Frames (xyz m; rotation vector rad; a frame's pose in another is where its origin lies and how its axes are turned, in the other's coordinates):
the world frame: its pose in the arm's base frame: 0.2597 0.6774 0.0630 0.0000 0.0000 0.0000
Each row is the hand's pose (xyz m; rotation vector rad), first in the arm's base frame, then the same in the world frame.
Working: the arm's base frame: its pose in the world frame: -0.2597 -0.6774 -0.0630 0.0000 0.0000 0.0000

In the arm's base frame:
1: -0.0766 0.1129 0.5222 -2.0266 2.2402 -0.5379
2: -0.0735 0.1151 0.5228 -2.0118 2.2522 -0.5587
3: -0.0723 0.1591 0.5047 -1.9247 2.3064 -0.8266
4: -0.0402 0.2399 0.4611 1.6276 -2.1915 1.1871
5: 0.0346 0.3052 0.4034 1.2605 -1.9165 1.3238
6: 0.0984 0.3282 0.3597 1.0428 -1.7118 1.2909
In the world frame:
1: -0.3363 -0.5645 0.4592 -2.0266 2.2402 -0.5379
2: -0.3332 -0.5623 0.4598 -2.0118 2.2522 -0.5587
3: -0.3320 -0.5183 0.4417 -1.9247 2.3064 -0.8266
4: -0.2999 -0.4375 0.3981 1.6276 -2.1915 1.1871
5: -0.2251 -0.3722 0.3404 1.2605 -1.9165 1.3238
6: -0.1613 -0.3492 0.2967 1.0428 -1.7118 1.2909

